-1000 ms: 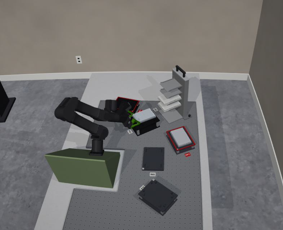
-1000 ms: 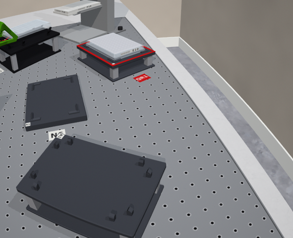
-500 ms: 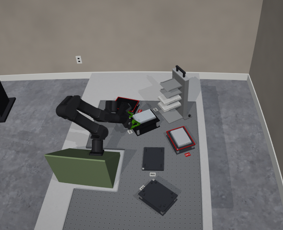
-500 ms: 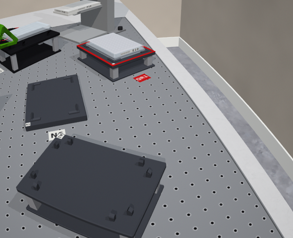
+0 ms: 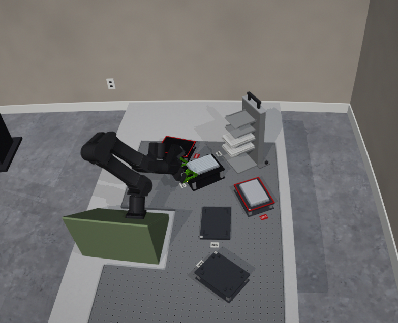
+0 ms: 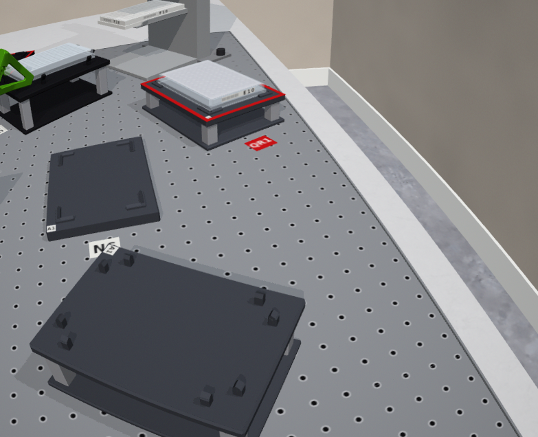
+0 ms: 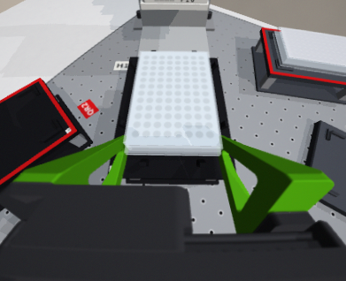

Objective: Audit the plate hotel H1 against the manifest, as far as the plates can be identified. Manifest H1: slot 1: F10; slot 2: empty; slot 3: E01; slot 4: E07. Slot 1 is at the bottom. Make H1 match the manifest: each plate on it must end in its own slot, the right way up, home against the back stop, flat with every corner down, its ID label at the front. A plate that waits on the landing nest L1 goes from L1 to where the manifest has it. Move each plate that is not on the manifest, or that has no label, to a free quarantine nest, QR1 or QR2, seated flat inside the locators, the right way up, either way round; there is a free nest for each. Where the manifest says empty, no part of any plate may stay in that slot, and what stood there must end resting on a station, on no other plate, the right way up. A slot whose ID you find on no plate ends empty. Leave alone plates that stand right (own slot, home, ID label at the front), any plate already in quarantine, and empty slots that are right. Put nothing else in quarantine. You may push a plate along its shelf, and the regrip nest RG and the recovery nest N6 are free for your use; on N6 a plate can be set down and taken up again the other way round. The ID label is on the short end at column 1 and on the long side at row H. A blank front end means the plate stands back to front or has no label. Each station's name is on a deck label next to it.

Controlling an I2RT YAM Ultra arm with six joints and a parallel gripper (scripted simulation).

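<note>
Now: the black regrip nest RG 50 mm ahead of my hand, 20 mm to the left of it and 20 mm below it. Also, from my hand: flat N6 pad (250 mm to the right, 90 mm ahead, 70 mm below); H1 deck label (170 mm to the left, 130 mm ahead, 80 mm below); red-rimmed nest QR2 (210 mm to the left, 70 mm behind, 40 mm below).
</note>
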